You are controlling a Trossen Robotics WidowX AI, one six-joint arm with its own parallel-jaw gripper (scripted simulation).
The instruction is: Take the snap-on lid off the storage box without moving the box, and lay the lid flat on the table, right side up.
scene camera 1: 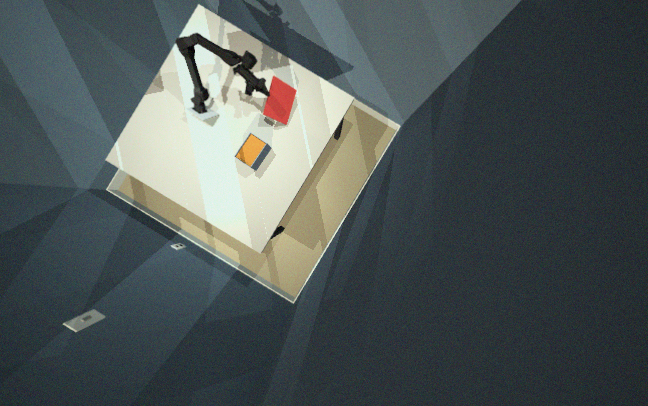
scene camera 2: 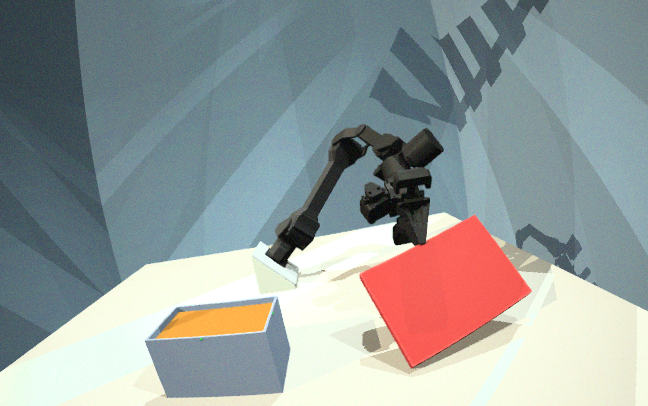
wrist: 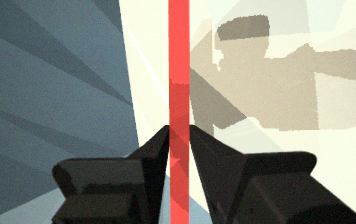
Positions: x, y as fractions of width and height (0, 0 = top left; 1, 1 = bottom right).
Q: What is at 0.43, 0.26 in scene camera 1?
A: A red lid.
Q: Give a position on a red lid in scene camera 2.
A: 0.67, 0.73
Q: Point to a grey-blue storage box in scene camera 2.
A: At 0.37, 0.85
